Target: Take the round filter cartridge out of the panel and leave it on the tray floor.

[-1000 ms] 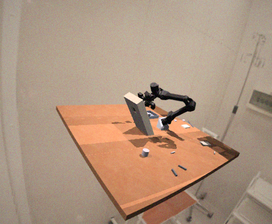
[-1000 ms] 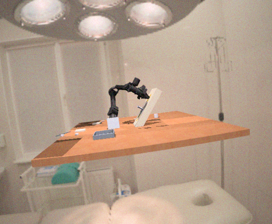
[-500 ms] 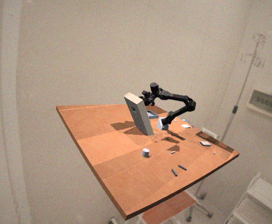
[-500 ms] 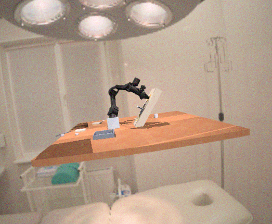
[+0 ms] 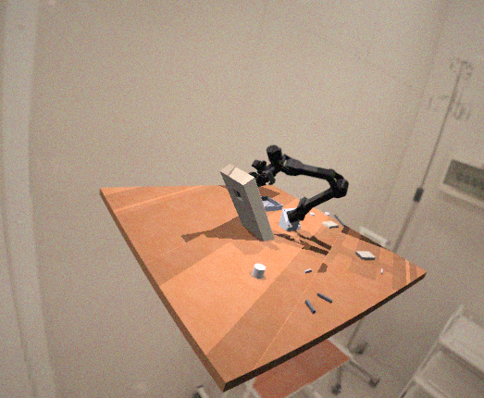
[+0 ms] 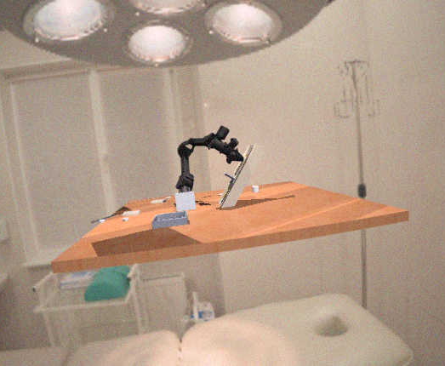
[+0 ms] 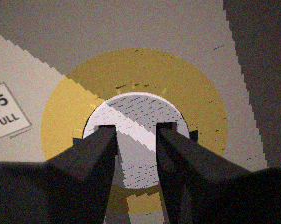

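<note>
Right now my gripper tip is 4 cm past the service panel and 8 cm above it. The rest, counted from my gripper tip: round filter cartridge 1 cm ahead, 1 cm below; tray 44 cm behind, 25 cm to the right, 23 cm below.
</note>
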